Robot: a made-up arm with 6 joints. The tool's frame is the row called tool.
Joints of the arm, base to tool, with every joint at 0 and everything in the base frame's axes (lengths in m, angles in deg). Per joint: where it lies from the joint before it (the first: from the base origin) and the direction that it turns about. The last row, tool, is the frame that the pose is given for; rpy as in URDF.
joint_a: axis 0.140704 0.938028 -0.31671 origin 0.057 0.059 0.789
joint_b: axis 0 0 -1 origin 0.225 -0.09 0.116
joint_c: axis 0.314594 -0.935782 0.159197 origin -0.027 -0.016 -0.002
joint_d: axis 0 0 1 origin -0.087 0.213 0.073
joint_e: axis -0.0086 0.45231 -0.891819 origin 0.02 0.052 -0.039
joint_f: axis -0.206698 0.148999 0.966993 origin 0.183 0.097 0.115
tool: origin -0.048 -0.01 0.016 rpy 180 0 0
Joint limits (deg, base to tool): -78.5..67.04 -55..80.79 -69.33..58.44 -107.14..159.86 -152.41..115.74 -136.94..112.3
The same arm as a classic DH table. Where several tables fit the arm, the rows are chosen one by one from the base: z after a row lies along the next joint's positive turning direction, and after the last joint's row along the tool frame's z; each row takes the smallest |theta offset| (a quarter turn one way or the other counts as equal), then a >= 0, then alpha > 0; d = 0 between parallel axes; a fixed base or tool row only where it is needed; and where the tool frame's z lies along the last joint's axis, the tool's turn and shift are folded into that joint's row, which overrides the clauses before.
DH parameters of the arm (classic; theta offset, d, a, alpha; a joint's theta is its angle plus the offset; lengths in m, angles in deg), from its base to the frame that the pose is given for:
base (fixed): -8.53 0.8113 0.0476 -108.46
joint_a: 0.00 0.0118 0.2359 -71.54
joint_b: -27.11 -0.0944 -0.0307 -99.16
joint_c: 0.00 -0.2259 -0.0146 -80.84
joint_d: -17.49 0.1728 0.0210 -153.10
joint_e: -19.56 0.1395 0.2195 142.49
joint_f: 36.46 0.2378 -0.0362 -165.24
tool (fixed): 54.21 0.1096 0.0000 0.00
Joint limits (deg, base to tool): -78.50..67.04 -55.00..80.79 -69.33..58.44 -107.14..159.86 -152.41..115.74 -136.94..112.30

